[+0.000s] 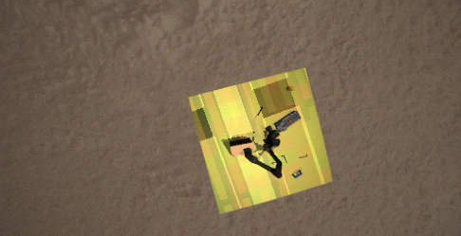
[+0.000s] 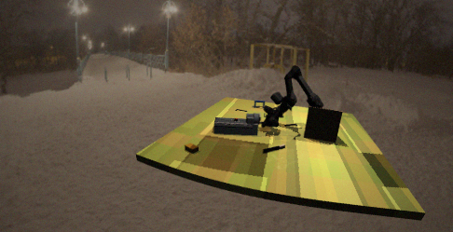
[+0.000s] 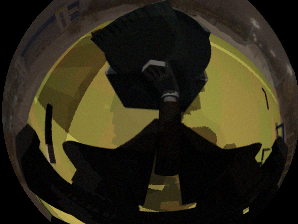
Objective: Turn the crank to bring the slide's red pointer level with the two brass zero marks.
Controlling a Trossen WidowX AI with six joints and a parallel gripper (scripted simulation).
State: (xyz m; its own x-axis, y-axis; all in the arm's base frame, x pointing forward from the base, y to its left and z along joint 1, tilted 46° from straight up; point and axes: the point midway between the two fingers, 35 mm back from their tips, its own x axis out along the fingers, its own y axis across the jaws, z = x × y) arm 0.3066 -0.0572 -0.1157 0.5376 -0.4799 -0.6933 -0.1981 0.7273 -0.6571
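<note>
The red pointer is 15 cm ahead of my gripper tip, 4 cm to the left of it and 4 cm above it. The rest, counted from my gripper tip: black stick 10 cm behind, 22 cm to the left, 3 cm below; crank handle 2 cm behind, 2 cm above; grey block 7 cm behind, 13 cm to the right.
</note>
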